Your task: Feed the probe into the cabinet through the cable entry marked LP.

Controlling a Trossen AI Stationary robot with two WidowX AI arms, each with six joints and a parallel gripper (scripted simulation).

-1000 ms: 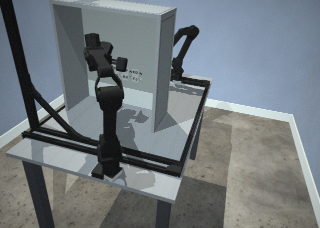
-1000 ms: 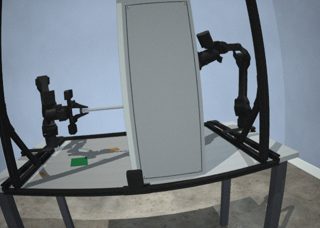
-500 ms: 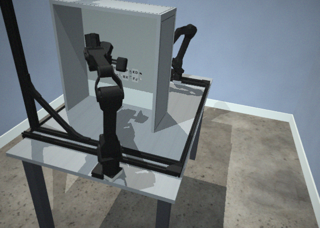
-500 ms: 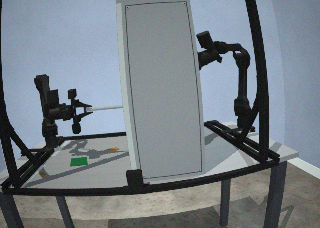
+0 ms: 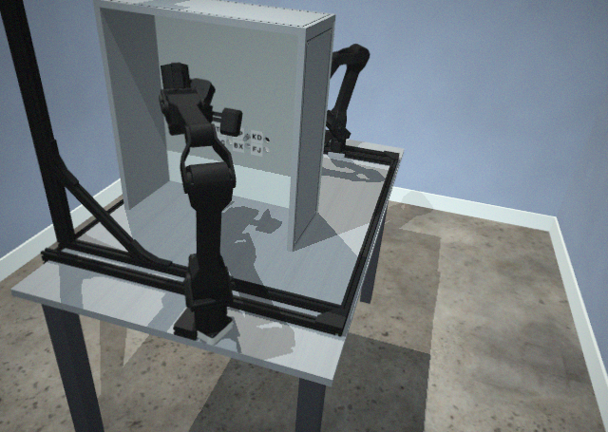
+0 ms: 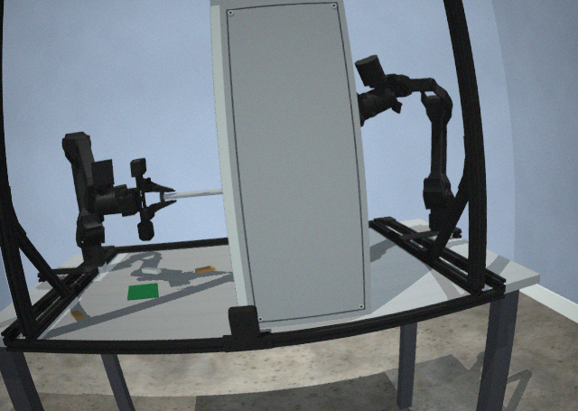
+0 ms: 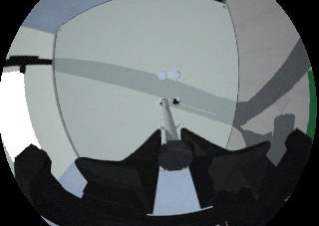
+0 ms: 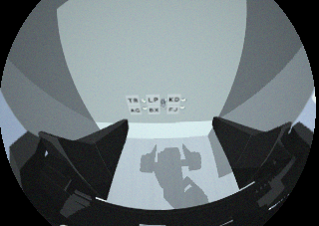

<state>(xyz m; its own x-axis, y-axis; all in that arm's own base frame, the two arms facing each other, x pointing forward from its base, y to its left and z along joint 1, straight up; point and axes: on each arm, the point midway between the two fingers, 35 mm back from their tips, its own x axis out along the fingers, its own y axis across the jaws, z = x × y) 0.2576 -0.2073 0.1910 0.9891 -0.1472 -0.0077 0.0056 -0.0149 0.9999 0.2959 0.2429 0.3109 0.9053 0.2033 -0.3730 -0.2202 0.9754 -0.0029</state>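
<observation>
Right now my left hand is 30 mm past the LP label and 180 mm to the left of it. Also, from my left hand: white block: 120 mm ahead, 90 mm to the left, 200 mm below; rod: 100 mm to the right; green patch: 40 mm behind, 80 mm to the left, 210 mm below.
</observation>
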